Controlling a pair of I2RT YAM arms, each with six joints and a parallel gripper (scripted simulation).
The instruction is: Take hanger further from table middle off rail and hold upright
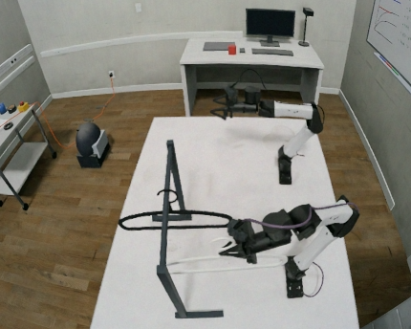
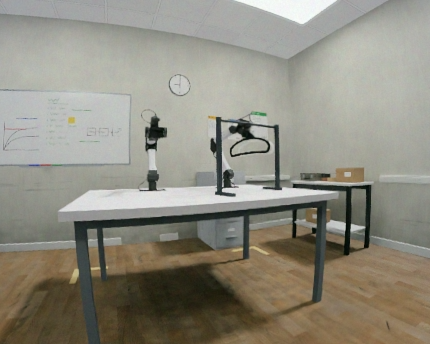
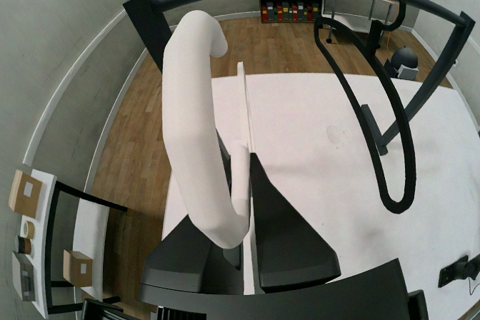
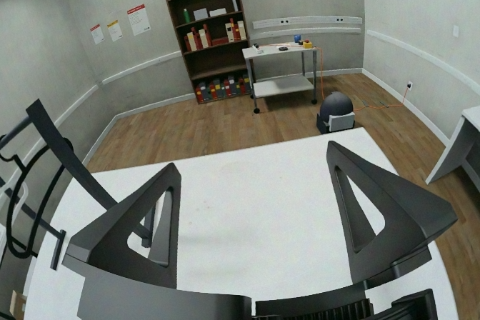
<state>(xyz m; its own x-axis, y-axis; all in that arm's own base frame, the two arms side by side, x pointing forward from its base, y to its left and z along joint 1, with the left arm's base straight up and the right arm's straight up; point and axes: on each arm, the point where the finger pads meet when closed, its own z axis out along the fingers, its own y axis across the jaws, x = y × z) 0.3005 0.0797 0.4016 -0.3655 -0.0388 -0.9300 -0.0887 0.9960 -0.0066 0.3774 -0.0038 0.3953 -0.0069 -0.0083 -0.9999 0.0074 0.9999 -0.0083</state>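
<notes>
Now: left hand 3 cm above the white hanger. Also, from my left hand: rack: 17 cm below, 17 cm ahead, 14 cm to the right; then black hanger: 18 cm ahead, 17 cm to the right, 4 cm below.
</notes>
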